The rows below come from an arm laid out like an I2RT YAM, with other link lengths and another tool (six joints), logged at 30 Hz.
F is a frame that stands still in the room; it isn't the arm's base.
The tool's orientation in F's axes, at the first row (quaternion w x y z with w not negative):
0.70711 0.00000 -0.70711 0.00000
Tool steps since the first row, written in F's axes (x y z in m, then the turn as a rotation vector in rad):
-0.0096 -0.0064 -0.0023 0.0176 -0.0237 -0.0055
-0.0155 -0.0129 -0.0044 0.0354 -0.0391 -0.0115
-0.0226 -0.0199 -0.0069 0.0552 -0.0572 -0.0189
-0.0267 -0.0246 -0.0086 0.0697 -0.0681 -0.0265
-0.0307 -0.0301 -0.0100 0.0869 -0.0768 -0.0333
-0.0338 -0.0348 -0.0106 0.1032 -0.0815 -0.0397
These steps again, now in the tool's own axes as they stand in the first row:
-0.0023 -0.0064 0.0096 -0.0055 -0.0237 -0.0176
-0.0044 -0.0129 0.0155 -0.0115 -0.0391 -0.0354
-0.0069 -0.0199 0.0226 -0.0189 -0.0572 -0.0552
-0.0086 -0.0246 0.0267 -0.0265 -0.0681 -0.0697
-0.0100 -0.0301 0.0307 -0.0333 -0.0768 -0.0869
-0.0106 -0.0348 0.0338 -0.0397 -0.0815 -0.1032

